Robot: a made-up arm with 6 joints. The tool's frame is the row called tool.
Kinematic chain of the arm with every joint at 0, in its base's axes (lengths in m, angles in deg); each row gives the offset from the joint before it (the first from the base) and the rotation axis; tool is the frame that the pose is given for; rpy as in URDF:
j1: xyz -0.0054 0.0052 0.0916 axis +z
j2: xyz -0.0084 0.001 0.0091 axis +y
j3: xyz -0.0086 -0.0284 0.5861 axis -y
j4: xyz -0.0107 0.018 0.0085 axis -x
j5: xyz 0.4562 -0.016 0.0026 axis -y
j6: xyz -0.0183 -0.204 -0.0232 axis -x
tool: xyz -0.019 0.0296 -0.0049 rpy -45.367 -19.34 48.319
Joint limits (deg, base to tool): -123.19..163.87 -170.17..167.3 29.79..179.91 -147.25..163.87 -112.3..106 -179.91..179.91
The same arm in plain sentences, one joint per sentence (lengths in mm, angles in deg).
The arm has six revolute joints in a row. What follows holds with every joint at zero, and every direction is one of the base frame's. The first joint is mounted 5.4 mm along -x and 5.2 mm along +y and 91.6 mm along +z from the base frame's origin and rotates about +z, from -123.19 to 163.87 deg. The second joint is mounted 8.4 mm along -x and 1 mm along +y and 9.1 mm along +z from the first joint and rotates about +y, from -170.17 to 167.3 deg. The third joint is mounted 8.6 mm along -x and 28.4 mm along -y and 586.1 mm along +z from the second joint and rotates about -y, from 29.79 to 179.91 deg. The fourth joint is mounted 10.7 mm along -x and 18 mm along +y and 8.5 mm along +z from the third joint and rotates about -x, from -147.25 to 163.87 deg. The fifth joint is mounted 456.2 mm along +x and 16 mm along -y and 2.6 mm along +z from the fourth joint and rotates about -y, from -112.3 to 106 deg. The sixth joint is mounted 18.3 mm along -x and 204 mm along -y and 23.2 mm along -z from the fifth joint and rotates about -x, from -179.91 to 179.91 deg. The tool frame, which is the frame that the pose is given for, is mounted 19 mm along -x and 29.6 mm along +y and 4.9 mm along -z from the sixth joint; its axes are the base frame's turned by roll -45.37, pitch -19.34 and yaw 48.32 deg (as in URDF: about the fixed x, then y, then z).
